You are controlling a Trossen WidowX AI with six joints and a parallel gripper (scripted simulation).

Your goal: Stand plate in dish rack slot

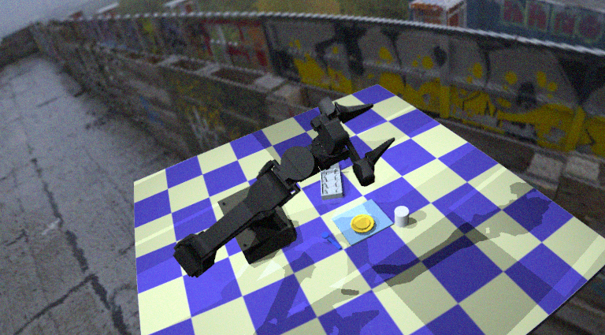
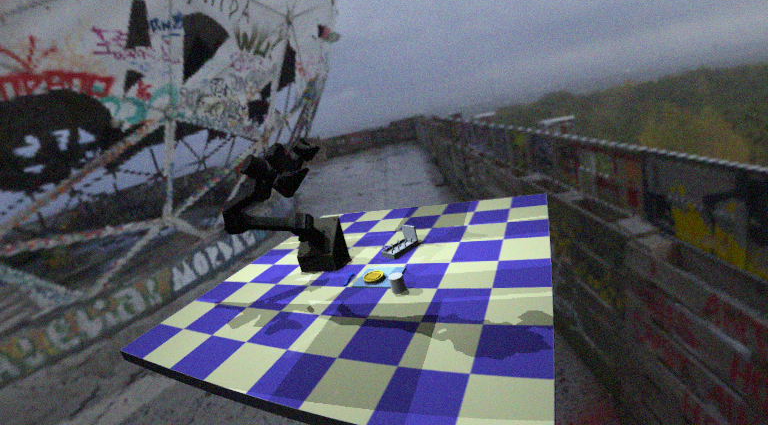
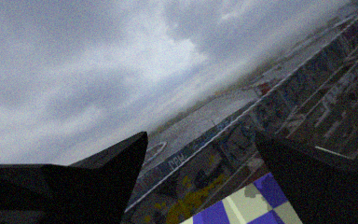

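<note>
The yellow plate is 45 cm below my gripper tip, 15 cm to the left of it and 1 cm behind it. Round my gripper tip: grey dish rack (44 cm below, 38 cm to the left); light blue mat (46 cm below, 17 cm to the left).
</note>
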